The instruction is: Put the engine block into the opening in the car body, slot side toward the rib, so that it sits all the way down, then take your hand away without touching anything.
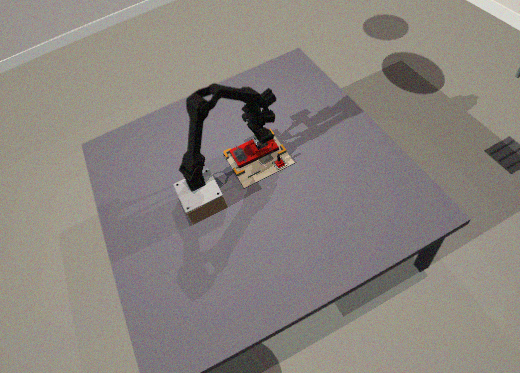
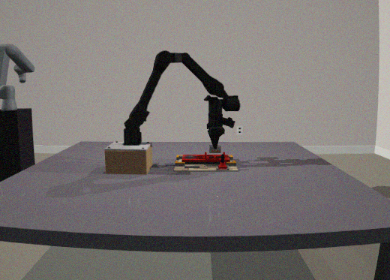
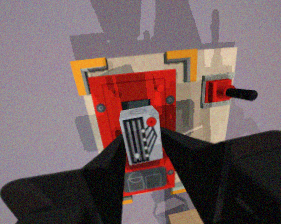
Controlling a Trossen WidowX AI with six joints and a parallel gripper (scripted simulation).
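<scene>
My gripper tip is 10 mm above the engine block.
</scene>
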